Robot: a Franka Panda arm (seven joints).
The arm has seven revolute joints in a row. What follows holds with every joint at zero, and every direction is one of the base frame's. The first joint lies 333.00 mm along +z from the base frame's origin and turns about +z. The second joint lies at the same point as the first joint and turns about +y. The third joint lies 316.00 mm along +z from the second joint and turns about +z. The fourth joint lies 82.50 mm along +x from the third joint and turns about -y. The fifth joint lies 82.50 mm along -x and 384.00 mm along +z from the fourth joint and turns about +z. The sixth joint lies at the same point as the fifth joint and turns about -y. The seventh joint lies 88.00 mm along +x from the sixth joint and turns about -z. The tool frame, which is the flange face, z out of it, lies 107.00 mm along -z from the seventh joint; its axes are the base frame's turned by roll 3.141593, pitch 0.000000 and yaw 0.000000 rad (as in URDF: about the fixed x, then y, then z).
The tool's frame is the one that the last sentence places.
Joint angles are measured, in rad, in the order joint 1, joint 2, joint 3, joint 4, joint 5, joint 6, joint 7. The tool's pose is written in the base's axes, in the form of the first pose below.
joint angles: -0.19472, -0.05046, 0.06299, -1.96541, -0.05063, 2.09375, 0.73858
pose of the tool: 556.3 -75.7 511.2 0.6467 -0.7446 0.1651 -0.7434 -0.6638 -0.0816
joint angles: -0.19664, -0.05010, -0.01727, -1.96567, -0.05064, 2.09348, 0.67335
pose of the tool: 548.1 -121.7 510.9 0.6341 -0.7550 0.1671 -0.7556 -0.6509 -0.0734
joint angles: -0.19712, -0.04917, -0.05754, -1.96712, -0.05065, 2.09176, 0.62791
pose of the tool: 542.4 -144.2 509.4 0.6383 -0.7518 0.1658 -0.7536 -0.6541 -0.0650
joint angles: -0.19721, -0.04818, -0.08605, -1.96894, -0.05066, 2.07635, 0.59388
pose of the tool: 536.6 -159.6 506.3 0.6447 -0.7491 0.1522 -0.7519 -0.6573 -0.0504
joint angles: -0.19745, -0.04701, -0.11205, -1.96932, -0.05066, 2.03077, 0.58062
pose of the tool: 528.1 -172.7 500.8 0.6395 -0.7604 0.1131 -0.7634 -0.6455 -0.0236
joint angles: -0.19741, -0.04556, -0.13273, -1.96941, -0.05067, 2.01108, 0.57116
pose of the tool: 522.8 -183.3 498.0 0.6324 -0.7688 0.0951 -0.7715 -0.6361 -0.0118
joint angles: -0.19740, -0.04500, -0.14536, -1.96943, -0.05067, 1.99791, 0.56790
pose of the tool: 519.2 -189.6 496.3 0.6260 -0.7754 0.0832 -0.7779 -0.6284 -0.0045
